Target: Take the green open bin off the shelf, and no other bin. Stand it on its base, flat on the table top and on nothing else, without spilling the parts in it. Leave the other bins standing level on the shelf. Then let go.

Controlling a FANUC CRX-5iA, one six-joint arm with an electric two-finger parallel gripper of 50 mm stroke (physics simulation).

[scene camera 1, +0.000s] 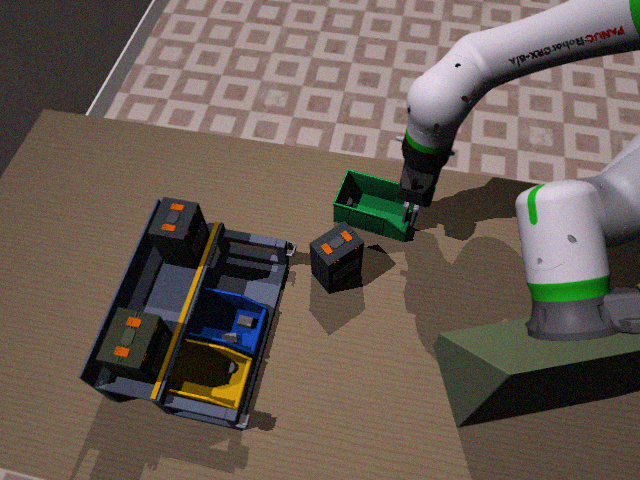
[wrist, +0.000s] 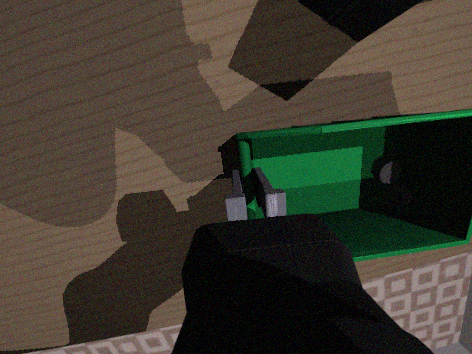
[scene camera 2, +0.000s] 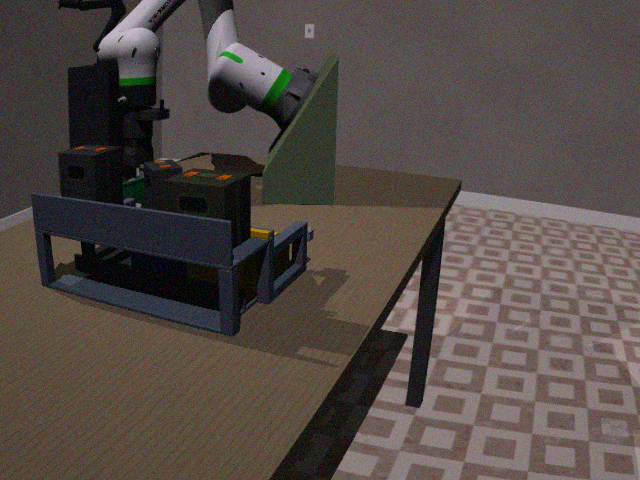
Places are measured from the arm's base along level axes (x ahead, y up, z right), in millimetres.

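Where they show: gripper, fingertip midpoint: (scene camera 1: 407, 220) (wrist: 247, 180); arm's base, origin of the base link: (scene camera 1: 574, 330) (scene camera 2: 299, 106).
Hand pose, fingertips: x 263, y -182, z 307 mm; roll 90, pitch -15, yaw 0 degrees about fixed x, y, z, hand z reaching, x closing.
Things, the pixels of their top centre, and the offset from my fingertips. "spot": a spot on its surface instead.
- green open bin, middle of its top: (wrist: 372, 198) (scene camera 1: 376, 195) (scene camera 2: 119, 177) dx +76, dy +48, dz +28 mm
- shelf, surface spot: (scene camera 2: 129, 227) spot: dx +549, dy +105, dz -294 mm
- blue bin, surface spot: (scene camera 1: 260, 330) spot: dx +289, dy +13, dz -298 mm
- yellow bin, middle of its top: (scene camera 2: 239, 234) (scene camera 1: 198, 368) dx +386, dy +54, dz -400 mm
- olive box, middle of its top: (scene camera 2: 207, 175) (scene camera 1: 127, 336) dx +484, dy +172, dz -390 mm
The green open bin (scene camera 1: 369, 219) (scene camera 2: 133, 190) (wrist: 310, 170) is over the table top near its far edge in scene camera 1, off the shelf (scene camera 1: 187, 304) (scene camera 2: 129, 227). It looks about level and very low; whether its base touches the table cannot be told. A grey round part lies inside toward its deep end. My gripper (scene camera 1: 409, 214) (wrist: 247, 180) is shut on the bin's low end wall, one finger inside and one outside. The blue bin (scene camera 1: 260, 330) and the yellow bin (scene camera 1: 241, 384) stand on the shelf, with parts visible in them.
A dark box (scene camera 1: 336, 258) (scene camera 2: 161, 180) with orange marks stands on the table close beside the green bin. Another dark box (scene camera 1: 178, 227) (scene camera 2: 90, 175) and an olive box (scene camera 1: 129, 338) (scene camera 2: 206, 198) stand in the shelf's rear row. A green wedge mount (scene camera 1: 491, 346) (scene camera 2: 310, 160) carries the arm.
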